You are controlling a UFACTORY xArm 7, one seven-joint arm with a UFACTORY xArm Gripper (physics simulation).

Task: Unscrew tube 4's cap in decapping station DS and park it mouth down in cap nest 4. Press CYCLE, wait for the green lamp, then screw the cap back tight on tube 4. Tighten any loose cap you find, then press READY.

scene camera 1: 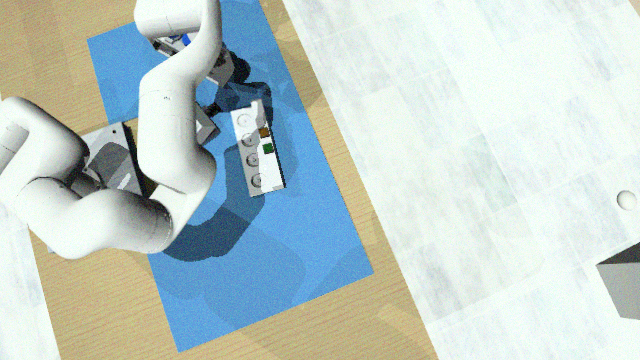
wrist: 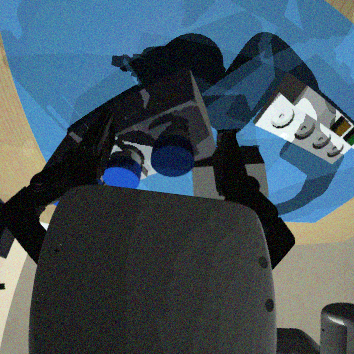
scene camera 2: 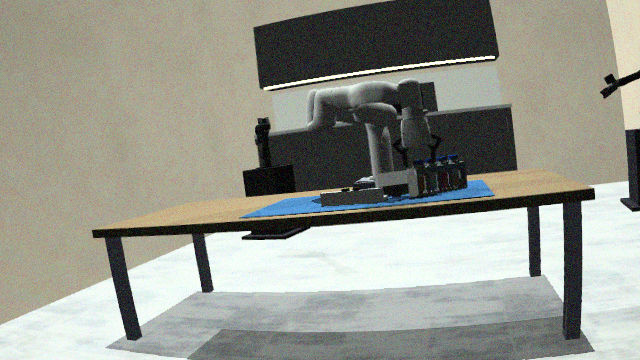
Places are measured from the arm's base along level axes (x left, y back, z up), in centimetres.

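Where they show: gripper, fingertip midpoint: (wrist: pixel 168 133) (scene camera 2: pixel 420 165); arm's base at its link origin: (scene camera 1: pixel 77 192).
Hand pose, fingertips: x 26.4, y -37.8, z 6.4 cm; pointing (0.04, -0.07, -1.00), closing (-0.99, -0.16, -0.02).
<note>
Things, the pixels of their top centre, and the offset from my fingertips. "*": a spot on its surface instead. Level surfaces: height alone.
- tube rack at a spot on its surface: (wrist: pixel 201 127) * dx -2.5, dy -1.1, dz -0.9 cm
- dark blue cap at its top centre: (wrist: pixel 171 162) dx -0.9, dy +1.3, dz +1.7 cm
- brighter blue cap at its top centre: (wrist: pixel 120 179) dx +2.6, dy +5.1, dz +1.7 cm
- white cap nest block at its top centre: (wrist: pixel 333 147) (scene camera 1: pixel 253 142) (scene camera 2: pixel 353 187) dx -23.3, dy -5.2, dz -5.1 cm
- amber square at a spot on its surface: (scene camera 1: pixel 264 132) * dx -21.2, dy -8.0, dz -5.1 cm
- green square at a spot on its surface: (scene camera 1: pixel 268 148) * dx -25.3, dy -8.2, dz -5.0 cm
- grey block at its top centre: (wrist: pixel 230 205) (scene camera 1: pixel 181 113) (scene camera 2: pixel 390 171) dx -13.9, dy +9.9, dz -2.0 cm
- blue mat at its surface level: dz -10.4 cm
- wooden table at its surface level: dz -10.7 cm
My gripper (scene camera 2: pixel 419 161) (wrist: pixel 168 133) is open, low over the near end of the tube rack (wrist: pixel 201 127) (scene camera 1: pixel 220 76). One dark blue cap (wrist: pixel 172 157) lies between the spread fingers in the wrist view, not gripped; a brighter blue cap (wrist: pixel 121 177) is beside it. In scene camera 2, capped tubes (scene camera 2: pixel 444 175) stand upright in a row. The tube numbers cannot be read. The white cap nest block (scene camera 1: pixel 254 160) (wrist: pixel 300 127) (scene camera 2: pixel 350 198) shows round nests without caps, with an amber square (scene camera 1: pixel 264 132) and a green square (scene camera 1: pixel 268 148). A grey block (scene camera 1: pixel 205 129) (wrist: pixel 257 176), apparently the decapping station, is partly hidden.
The blue mat (scene camera 1: pixel 280 250) lies on the wooden table (scene camera 1: pixel 340 320). The arm (scene camera 1: pixel 167 125) covers much of the rack and station in scene camera 1. The grey block stands between the rack and the arm's base plate (scene camera 1: pixel 112 135). The nest block lies nearer the table's long edge.
</note>
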